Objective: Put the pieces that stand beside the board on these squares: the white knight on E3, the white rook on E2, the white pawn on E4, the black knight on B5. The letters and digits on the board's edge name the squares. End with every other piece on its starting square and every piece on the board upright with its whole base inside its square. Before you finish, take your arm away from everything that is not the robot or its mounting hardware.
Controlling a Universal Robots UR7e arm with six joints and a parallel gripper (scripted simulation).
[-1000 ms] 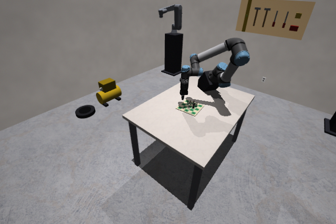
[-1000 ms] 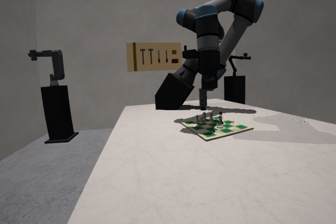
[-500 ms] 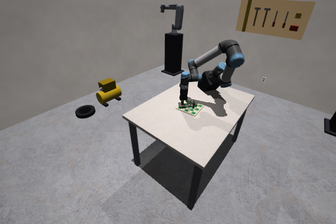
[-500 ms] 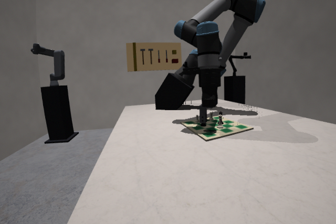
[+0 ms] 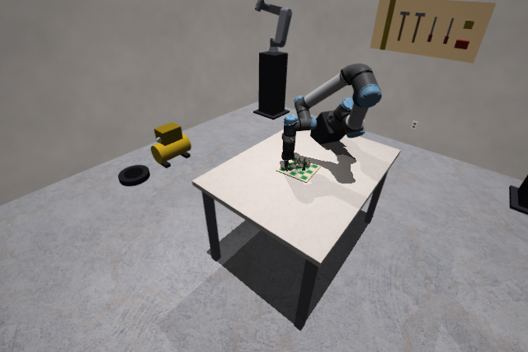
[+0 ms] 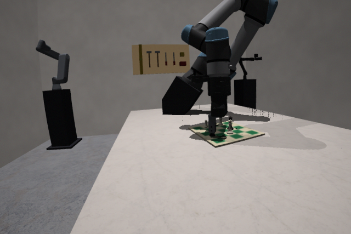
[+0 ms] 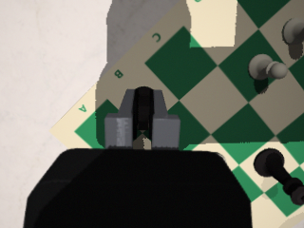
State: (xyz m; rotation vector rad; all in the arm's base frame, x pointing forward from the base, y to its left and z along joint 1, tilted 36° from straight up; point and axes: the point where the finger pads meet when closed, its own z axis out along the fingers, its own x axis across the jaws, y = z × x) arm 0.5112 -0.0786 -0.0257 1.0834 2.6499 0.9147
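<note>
Right now my hand is 70 mm to the right of the cream chessboard, 50 mm past it and 40 mm above it.
</note>
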